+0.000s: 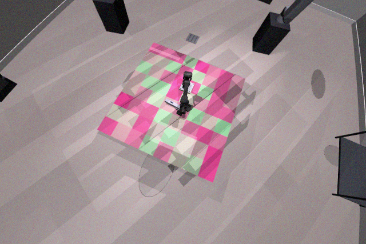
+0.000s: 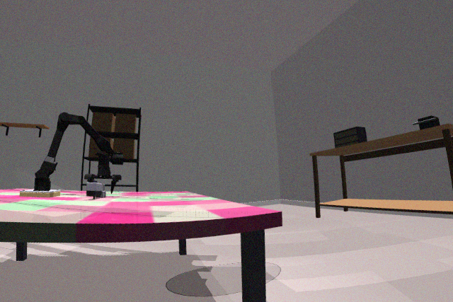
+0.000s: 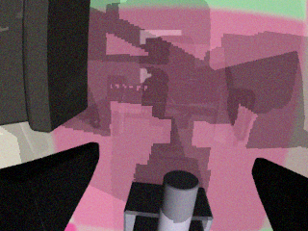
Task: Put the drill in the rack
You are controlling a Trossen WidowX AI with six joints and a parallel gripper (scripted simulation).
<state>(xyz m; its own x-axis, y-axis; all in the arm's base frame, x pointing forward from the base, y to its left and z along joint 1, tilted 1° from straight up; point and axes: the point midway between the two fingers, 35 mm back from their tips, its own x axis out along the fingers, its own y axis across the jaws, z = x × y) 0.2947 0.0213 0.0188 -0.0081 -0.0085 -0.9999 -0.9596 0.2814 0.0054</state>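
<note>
My gripper tip is now 50 mm to the left of the drill, 30 mm below it and 20 mm past it. Round my gripper tip: grey fixture (110 mm to the right, 30 mm behind, 30 mm above); rack (70 mm to the left, 60 mm behind).
</note>
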